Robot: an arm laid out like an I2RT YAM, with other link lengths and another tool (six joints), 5 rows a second.
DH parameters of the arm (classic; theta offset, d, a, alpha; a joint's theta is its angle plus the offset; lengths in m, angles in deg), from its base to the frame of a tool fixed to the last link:
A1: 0 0.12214 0.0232 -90
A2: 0 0 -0.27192 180
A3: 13.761 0 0.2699 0
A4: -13.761 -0.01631 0.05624 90
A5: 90 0.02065 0 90
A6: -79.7 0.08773 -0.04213 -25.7
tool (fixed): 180 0.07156 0 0
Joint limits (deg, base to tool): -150..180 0..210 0..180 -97..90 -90..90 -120..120
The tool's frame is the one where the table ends.
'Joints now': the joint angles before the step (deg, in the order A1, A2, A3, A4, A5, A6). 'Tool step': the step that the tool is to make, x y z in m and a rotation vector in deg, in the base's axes. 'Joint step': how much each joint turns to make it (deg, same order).
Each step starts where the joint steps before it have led.
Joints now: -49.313 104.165 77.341 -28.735 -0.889 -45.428
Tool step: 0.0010 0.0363 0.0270 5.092 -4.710 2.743
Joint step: 0.720 -6.595 -0.827 -6.351 -6.844 2.201
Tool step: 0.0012 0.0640 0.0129 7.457 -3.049 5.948
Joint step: 3.392 -7.792 -4.074 -6.725 -7.553 1.788
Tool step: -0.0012 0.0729 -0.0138 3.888 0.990 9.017
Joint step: 7.814 -7.355 -8.906 -1.740 -2.566 0.055
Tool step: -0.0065 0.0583 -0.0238 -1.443 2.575 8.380
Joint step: 10.331 -5.825 -9.558 2.489 3.193 0.586
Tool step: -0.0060 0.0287 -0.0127 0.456 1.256 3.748
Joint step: 5.212 -2.251 -4.139 0.880 0.732 1.313
